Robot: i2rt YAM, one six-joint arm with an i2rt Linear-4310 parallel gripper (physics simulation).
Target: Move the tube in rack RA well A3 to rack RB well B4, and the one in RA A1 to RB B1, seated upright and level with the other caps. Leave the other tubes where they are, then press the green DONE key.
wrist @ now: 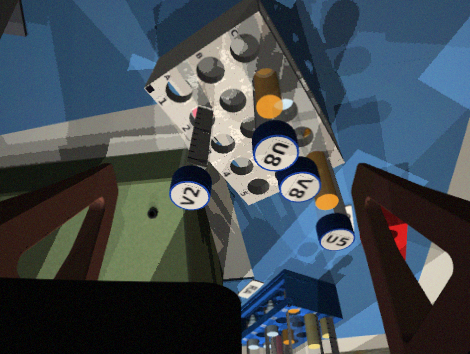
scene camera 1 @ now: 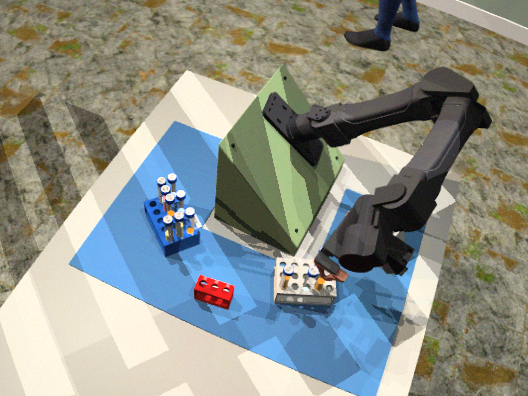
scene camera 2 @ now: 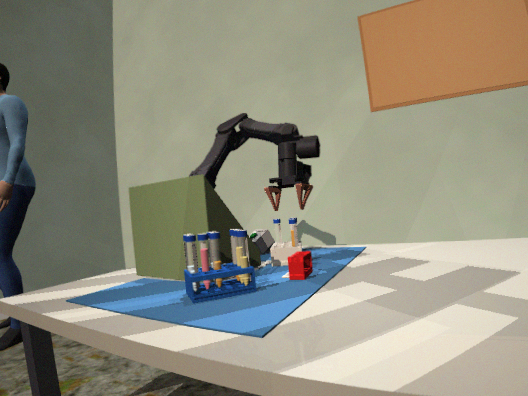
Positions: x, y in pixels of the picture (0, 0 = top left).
my gripper: wrist; scene camera 1 335, 260; scene camera 2
same spot on my gripper: [wrist: 74, 305] = [scene camera 2: 288, 187]
